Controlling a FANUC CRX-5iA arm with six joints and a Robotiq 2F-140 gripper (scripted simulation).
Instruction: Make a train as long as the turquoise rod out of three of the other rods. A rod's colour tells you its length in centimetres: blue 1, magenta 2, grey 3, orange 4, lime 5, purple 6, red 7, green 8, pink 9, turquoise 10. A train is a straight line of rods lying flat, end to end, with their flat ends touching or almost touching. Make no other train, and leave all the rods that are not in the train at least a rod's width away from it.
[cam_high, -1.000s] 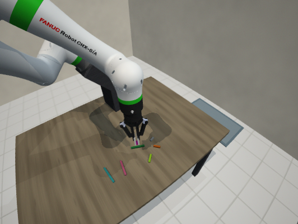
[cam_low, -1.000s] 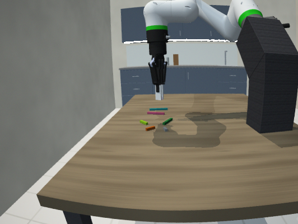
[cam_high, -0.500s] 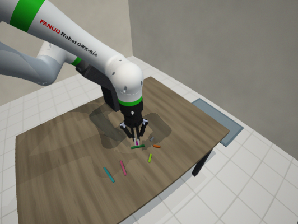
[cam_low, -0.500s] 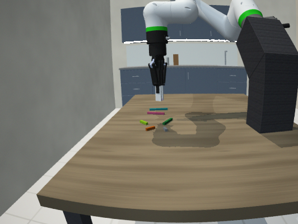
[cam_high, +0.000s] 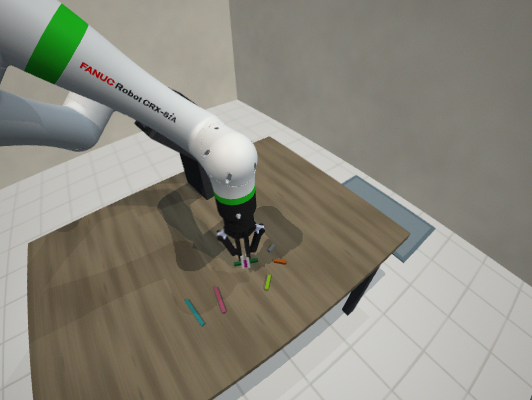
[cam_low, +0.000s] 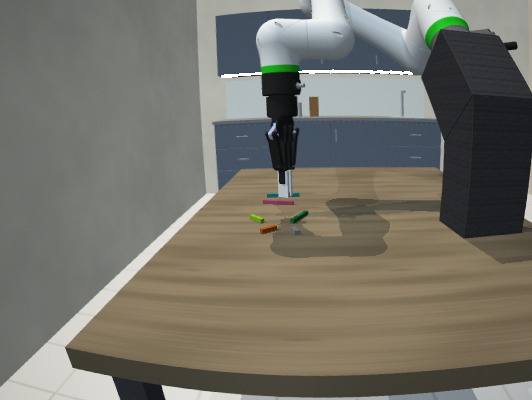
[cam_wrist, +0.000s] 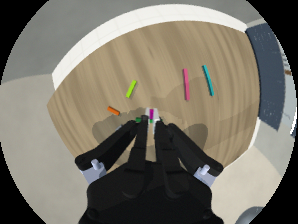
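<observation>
The green rod is 4 cm behind my hand, 2 cm to the left of it and 8 cm below it. Also, from my hand: magenta rod (3 cm below); lime rod (7 cm ahead, 4 cm to the left, 8 cm below); orange rod (2 cm ahead, 11 cm to the left, 8 cm below).
</observation>
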